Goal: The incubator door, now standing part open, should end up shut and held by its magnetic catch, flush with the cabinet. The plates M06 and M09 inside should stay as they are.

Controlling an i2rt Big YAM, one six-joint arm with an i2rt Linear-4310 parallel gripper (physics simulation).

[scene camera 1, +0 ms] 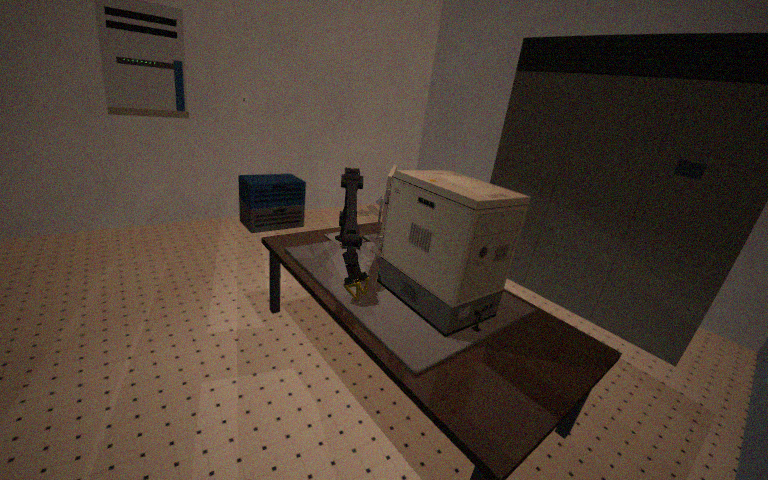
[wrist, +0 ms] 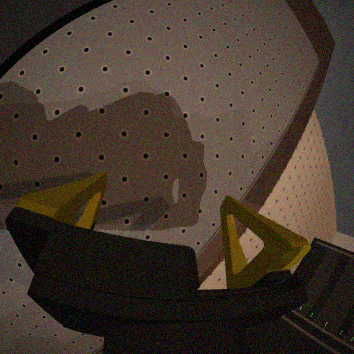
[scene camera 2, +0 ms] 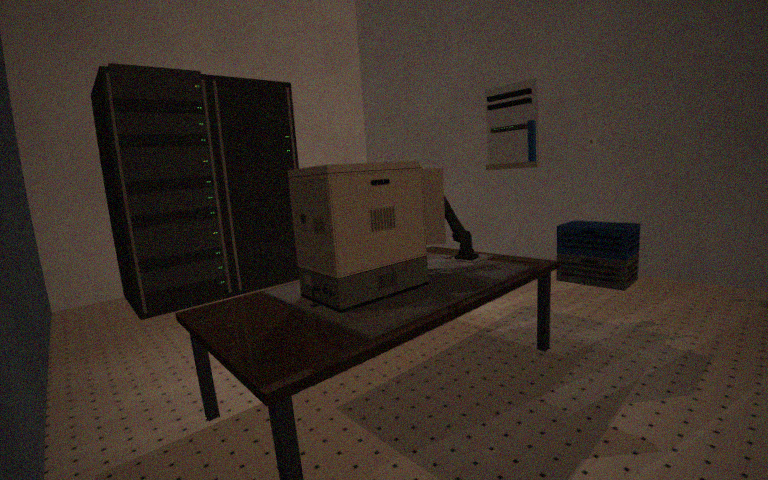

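Where they show: gripper, fingertip midpoint: [scene camera 1: 361, 297] [wrist: 167, 190]; arm's base, link origin: [scene camera 2: 466, 257].
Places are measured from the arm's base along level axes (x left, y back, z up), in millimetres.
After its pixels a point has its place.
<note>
The cream incubator [scene camera 1: 427, 254] {x -279, y -776, z 279 mm} [scene camera 2: 353, 232] {x 19, y -924, z 296 mm} stands on a dark grey base [scene camera 1: 416, 297] {x -276, y -762, z 72 mm} [scene camera 2: 385, 280] {x 46, y -791, z 77 mm}. Its door [scene camera 2: 434, 203] {x 2, y -321, z 345 mm} stands open, reaching out past the cabinet's right side in the scene camera 2 view; in the scene camera 1 view a thin edge of it shows at the cabinet's left. My gripper [scene camera 1: 356, 289] {x -405, y -566, z 18 mm} [wrist: 167, 190] {x -405, y -566, z 18 mm} is open, its yellow fingers wide apart with nothing between them. It hangs low over the mat, left of the incubator in the scene camera 1 view, and apart from it. In the scene camera 2 view it is hidden. The plates M06 and M09 do not show.
The perforated grey mat [scene camera 1: 413, 345] {x -451, y -901, z 1 mm} [scene camera 2: 362, 325] {x 156, y -1059, z 1 mm} [wrist: 150, 50] {x -326, y -655, z 1 mm} lies on the brown table [scene camera 1: 538, 390] {x -279, y -1314, z -11 mm} [scene camera 2: 243, 339] {x -137, y -1341, z -12 mm}. The arm [scene camera 1: 350, 215] {x -334, y -374, z 322 mm} [scene camera 2: 463, 240] {x 14, y -57, z 113 mm} stands near the door side. A blue and grey crate [scene camera 1: 271, 192] [scene camera 2: 598, 240] and a dark server rack [scene camera 2: 109, 169] stand beyond the table.
</note>
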